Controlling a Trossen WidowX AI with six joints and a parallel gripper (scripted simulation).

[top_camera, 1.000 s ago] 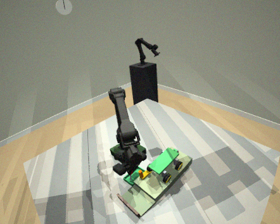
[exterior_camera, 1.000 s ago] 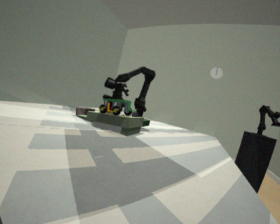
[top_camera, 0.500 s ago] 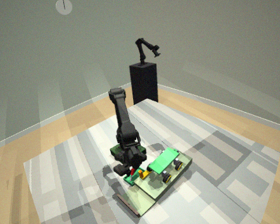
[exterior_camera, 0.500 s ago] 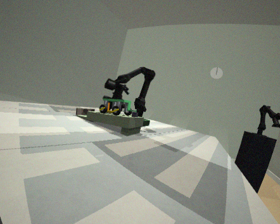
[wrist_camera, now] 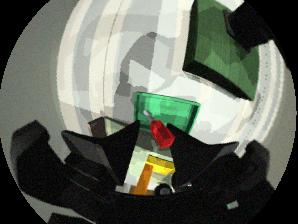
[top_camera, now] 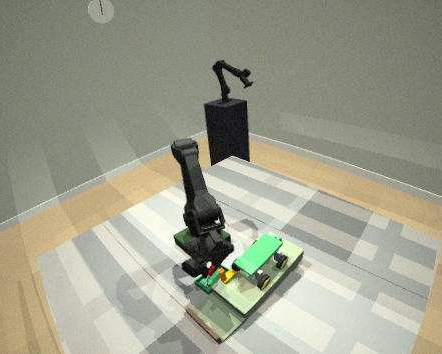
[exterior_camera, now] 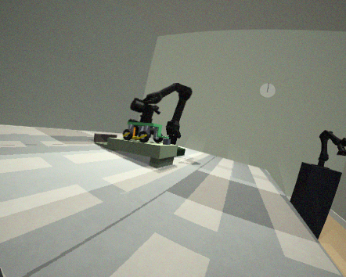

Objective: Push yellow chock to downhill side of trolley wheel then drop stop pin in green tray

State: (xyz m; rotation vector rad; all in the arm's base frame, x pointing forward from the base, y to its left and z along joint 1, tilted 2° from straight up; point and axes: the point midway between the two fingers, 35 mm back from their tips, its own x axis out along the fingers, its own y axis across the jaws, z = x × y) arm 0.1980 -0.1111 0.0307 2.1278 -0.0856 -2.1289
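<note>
Right now the red-headed stop pin is right at my gripper tip. The rest, counted from my gripper tip: yellow chock (7 cm ahead, 3 cm to the left, 3 cm above); then ramp (12 cm to the left, 12 cm ahead); then green tray (6 cm below, 2 cm to the left).
</note>
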